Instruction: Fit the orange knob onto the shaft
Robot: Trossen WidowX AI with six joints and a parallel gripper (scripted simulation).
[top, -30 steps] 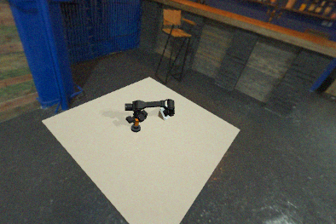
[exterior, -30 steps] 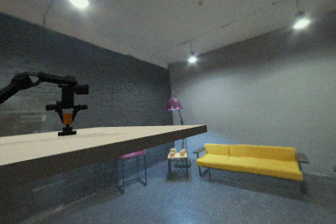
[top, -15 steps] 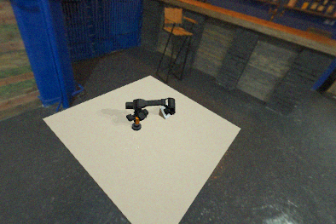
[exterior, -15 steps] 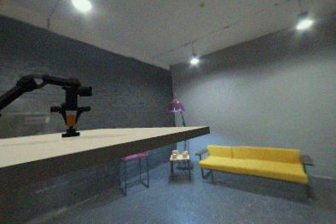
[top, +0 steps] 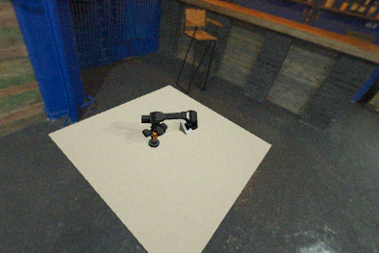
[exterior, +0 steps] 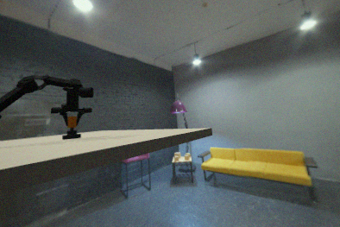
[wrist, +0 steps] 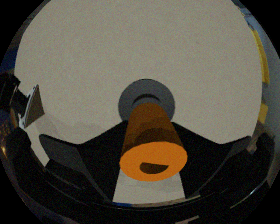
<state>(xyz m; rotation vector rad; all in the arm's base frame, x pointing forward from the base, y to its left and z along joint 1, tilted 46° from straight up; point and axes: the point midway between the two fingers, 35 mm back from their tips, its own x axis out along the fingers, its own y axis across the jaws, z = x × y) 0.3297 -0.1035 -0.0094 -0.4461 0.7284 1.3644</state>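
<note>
My gripper tip is 2 cm below the orange knob. Round my gripper tip: round pedestal (4 cm below).
</note>
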